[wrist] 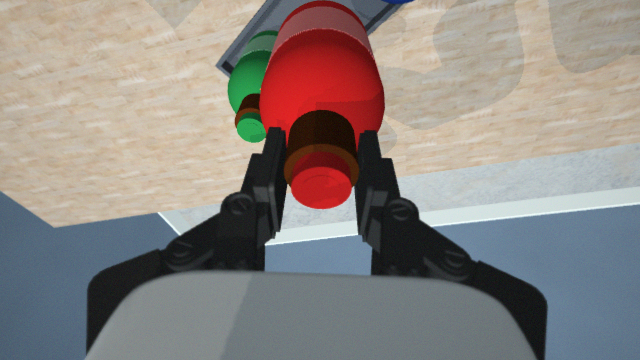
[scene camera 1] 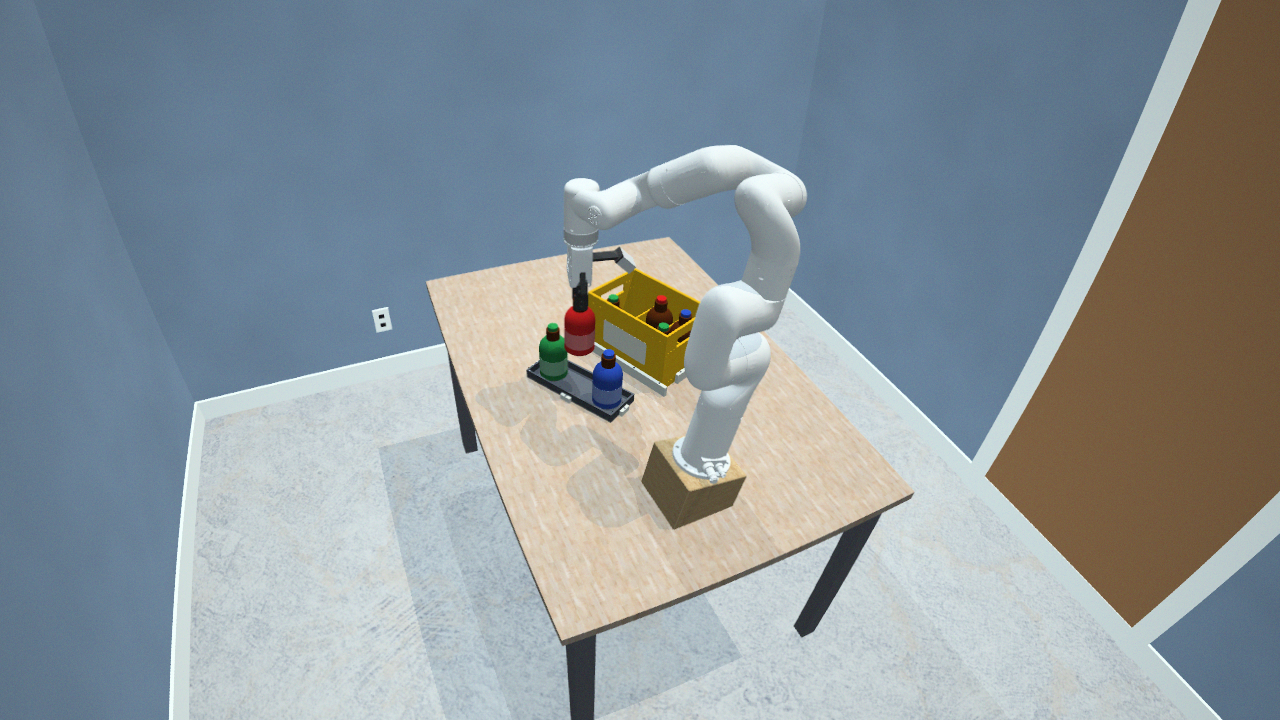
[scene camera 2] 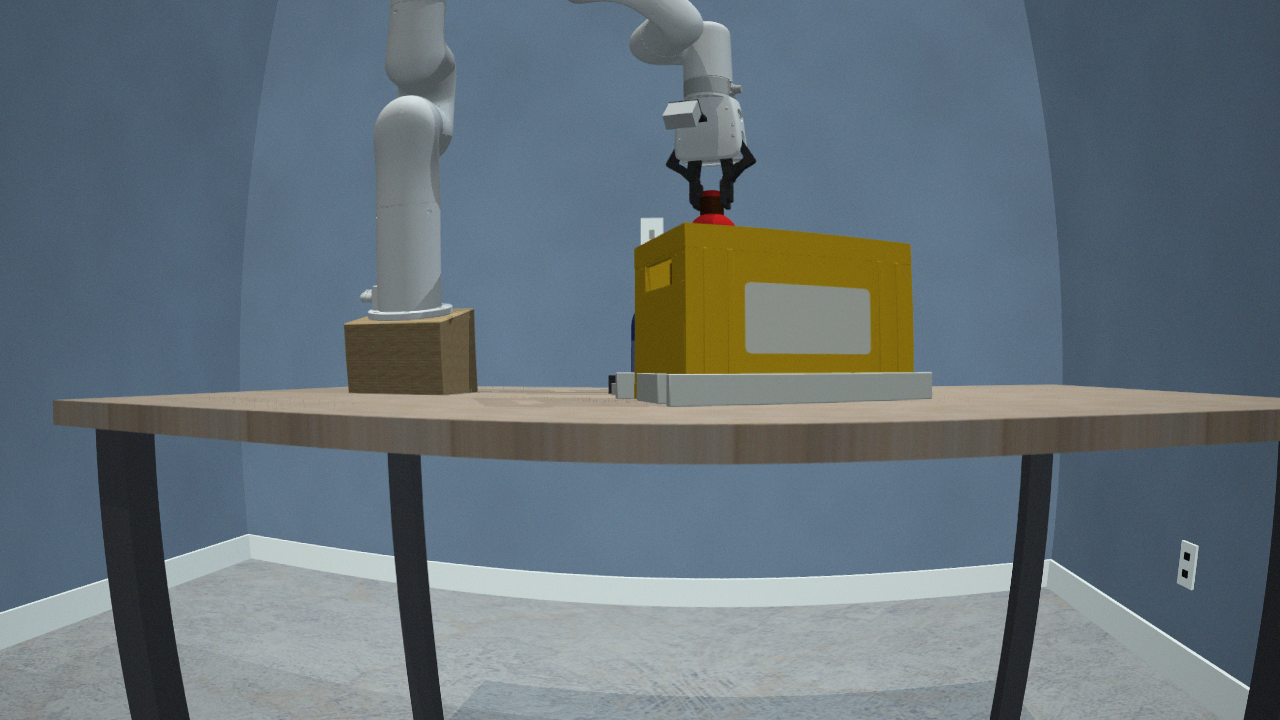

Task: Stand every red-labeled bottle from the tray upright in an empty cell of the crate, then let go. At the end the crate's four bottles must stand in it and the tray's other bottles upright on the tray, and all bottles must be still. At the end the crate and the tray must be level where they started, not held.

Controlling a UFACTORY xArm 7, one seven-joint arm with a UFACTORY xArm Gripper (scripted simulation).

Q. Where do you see a red-labeled bottle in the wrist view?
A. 322, 85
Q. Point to a red-labeled bottle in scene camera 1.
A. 579, 326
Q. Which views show the green bottle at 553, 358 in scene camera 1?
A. The wrist view and scene camera 1 only.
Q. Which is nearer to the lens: the red-labeled bottle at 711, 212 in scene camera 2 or the yellow crate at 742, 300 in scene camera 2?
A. The yellow crate.
